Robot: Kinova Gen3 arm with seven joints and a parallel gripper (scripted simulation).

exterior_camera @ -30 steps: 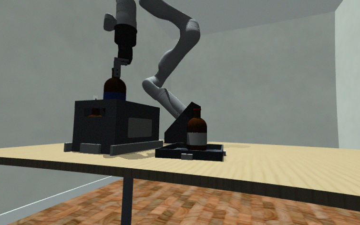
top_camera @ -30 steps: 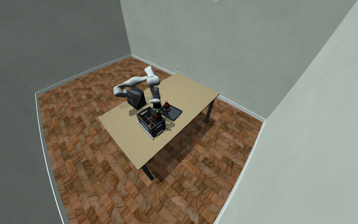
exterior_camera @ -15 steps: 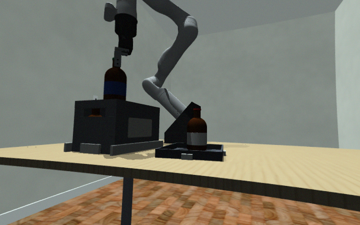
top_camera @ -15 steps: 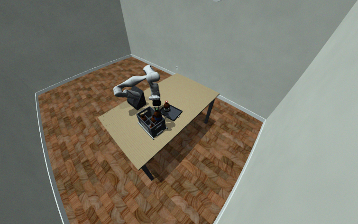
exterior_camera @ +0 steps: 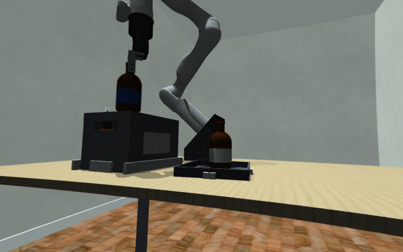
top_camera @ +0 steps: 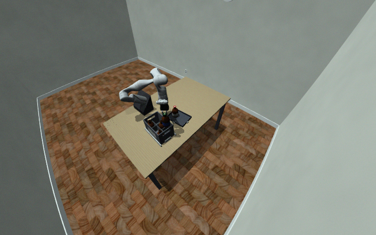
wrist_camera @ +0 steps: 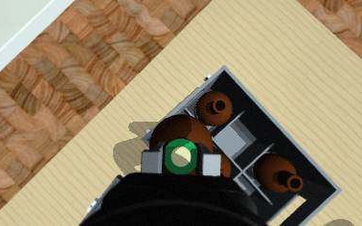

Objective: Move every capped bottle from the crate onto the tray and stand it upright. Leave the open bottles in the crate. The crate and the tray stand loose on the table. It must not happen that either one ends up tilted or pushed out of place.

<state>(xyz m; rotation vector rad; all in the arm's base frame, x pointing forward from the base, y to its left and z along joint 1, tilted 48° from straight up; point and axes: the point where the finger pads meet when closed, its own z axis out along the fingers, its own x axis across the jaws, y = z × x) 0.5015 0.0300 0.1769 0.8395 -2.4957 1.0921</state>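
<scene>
Now: the green-capped bottle 60 mm below my hand. From my hand the other things lie so: black tray: 70 mm behind, 270 mm to the left, 310 mm below; then dark crate: 90 mm behind, 30 mm to the right, 230 mm below.
</scene>
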